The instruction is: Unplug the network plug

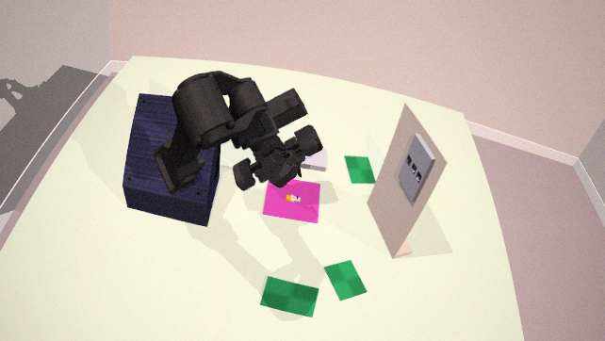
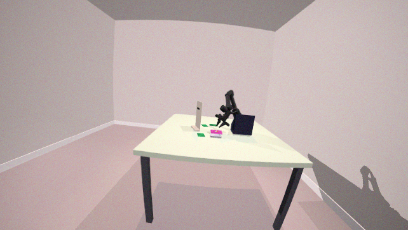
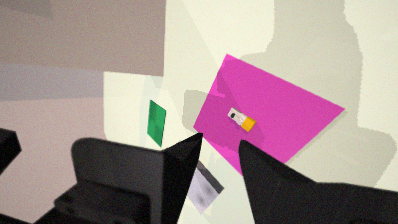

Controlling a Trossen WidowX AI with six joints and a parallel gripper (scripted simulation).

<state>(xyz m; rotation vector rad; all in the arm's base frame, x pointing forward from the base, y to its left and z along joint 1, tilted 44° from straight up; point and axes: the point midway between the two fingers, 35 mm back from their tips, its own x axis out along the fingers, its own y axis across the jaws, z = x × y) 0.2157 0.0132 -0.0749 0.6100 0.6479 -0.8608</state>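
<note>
My gripper tip is now 50 mm above the network plug, 10 mm to the left of it and 10 mm short of it. From my gripper tip the other things lie so: magenta square (60 mm below, 10 mm ahead); upright panel (220 mm ahead, 80 mm to the right, 80 mm above).
</note>
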